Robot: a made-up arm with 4 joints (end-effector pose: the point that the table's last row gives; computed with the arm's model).
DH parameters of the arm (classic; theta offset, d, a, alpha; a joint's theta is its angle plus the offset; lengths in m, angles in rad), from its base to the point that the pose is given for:
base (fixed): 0.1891 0 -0.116 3.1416
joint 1: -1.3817 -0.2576 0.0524 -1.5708
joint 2: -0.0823 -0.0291 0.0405 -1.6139
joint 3: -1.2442 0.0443 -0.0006 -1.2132
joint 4: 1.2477 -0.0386 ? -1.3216
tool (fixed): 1.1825 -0.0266 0 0
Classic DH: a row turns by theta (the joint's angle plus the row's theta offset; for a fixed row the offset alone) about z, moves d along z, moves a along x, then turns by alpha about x.
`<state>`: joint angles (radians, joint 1 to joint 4).
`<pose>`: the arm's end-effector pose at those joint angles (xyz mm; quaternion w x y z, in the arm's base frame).
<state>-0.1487 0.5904 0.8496 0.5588</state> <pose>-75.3 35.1 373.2 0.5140 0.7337 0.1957 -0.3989</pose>
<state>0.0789 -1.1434 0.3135 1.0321</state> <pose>-42.1 109.3 248.2 0.7396 -0.0482 -0.4297 -0.5158</pose>
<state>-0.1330 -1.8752 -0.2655 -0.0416</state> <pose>-171.2 138.2 246.3 0.6430 0.3335 -0.6882 0.0417</pose>
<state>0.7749 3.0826 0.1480 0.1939</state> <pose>-67.7 8.4 145.6 0.7227 -0.5684 -0.3932 -0.0102</pose>
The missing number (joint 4, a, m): -0.0831
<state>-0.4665 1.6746 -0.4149 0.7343</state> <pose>-80.9 -49.1 226.1 0.0471 0.4321 0.4806 -0.7616</pose>
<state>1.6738 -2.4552 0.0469 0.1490</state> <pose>19.6 -37.9 179.6 0.5554 -0.5264 -0.3922 -0.5105</pose>
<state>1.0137 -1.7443 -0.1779 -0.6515</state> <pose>-29.3 122.2 266.7 0.5838 0.1901 -0.7631 -0.2019</pose>
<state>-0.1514 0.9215 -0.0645 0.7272</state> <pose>-73.2 -38.6 313.9 0.2357 0.6251 0.1578 -0.7272</pose>
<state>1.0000 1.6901 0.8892 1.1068</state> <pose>-105.9 -73.1 347.4 0.1309 0.9079 -0.1097 -0.3828</pose>
